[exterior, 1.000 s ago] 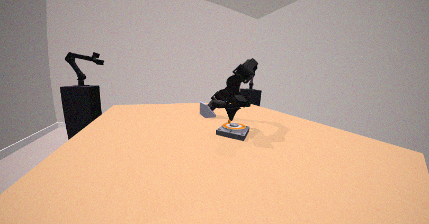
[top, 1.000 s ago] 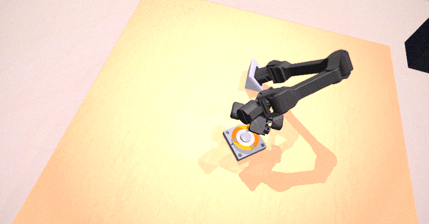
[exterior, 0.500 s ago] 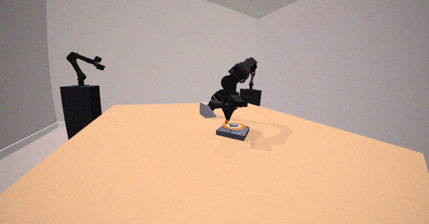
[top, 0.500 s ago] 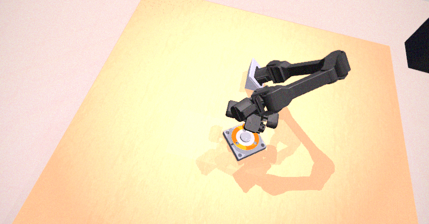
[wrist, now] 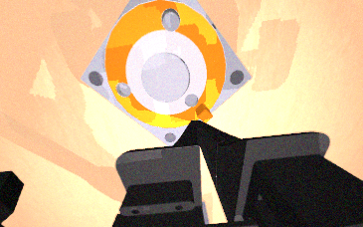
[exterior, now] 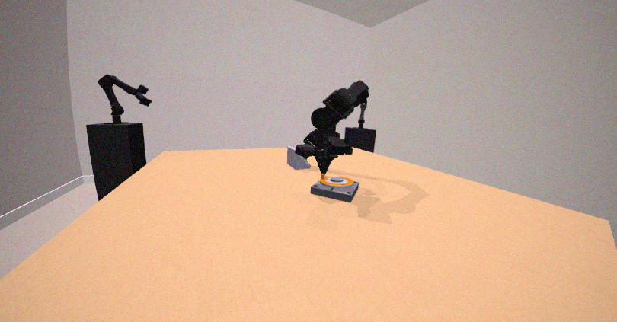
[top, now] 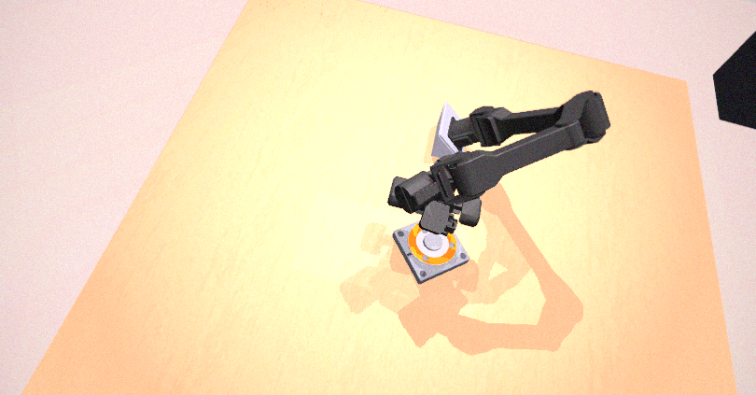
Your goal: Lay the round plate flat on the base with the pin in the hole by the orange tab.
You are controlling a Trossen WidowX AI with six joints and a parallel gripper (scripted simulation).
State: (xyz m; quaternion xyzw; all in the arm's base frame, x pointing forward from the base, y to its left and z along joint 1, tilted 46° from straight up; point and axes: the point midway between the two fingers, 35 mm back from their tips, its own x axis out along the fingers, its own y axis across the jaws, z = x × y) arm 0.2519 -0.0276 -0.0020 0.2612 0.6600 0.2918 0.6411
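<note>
Right now the square grey base is 5 cm ahead of my gripper tip, 2 cm to the left of it and 2 cm below it.
</note>
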